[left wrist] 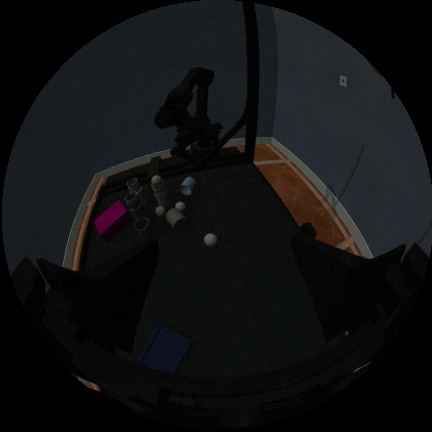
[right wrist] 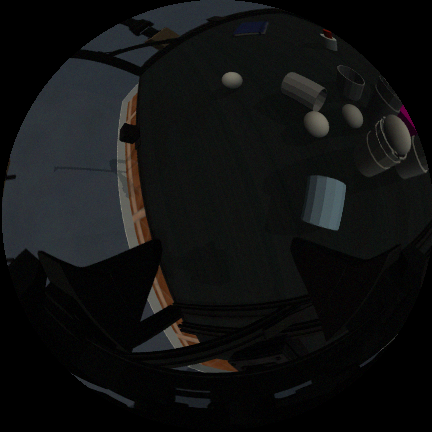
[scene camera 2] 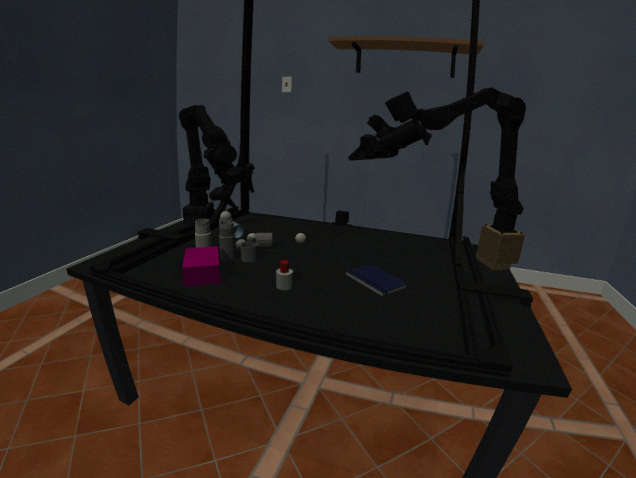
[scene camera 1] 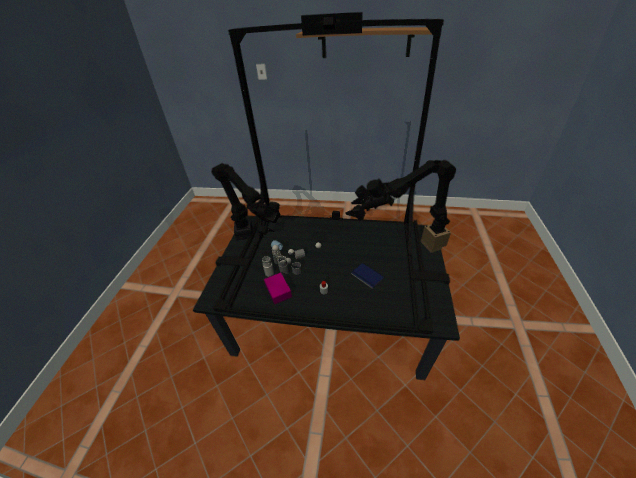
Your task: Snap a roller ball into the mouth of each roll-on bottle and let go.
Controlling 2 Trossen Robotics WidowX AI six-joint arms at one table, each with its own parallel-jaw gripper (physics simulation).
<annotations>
My left gripper [scene camera 2: 356, 158] is open, holding nothing. My right gripper [scene camera 2: 244, 200] is open, holding nothing. A magenta block [scene camera 2: 200, 266] sits on the table.
</annotations>
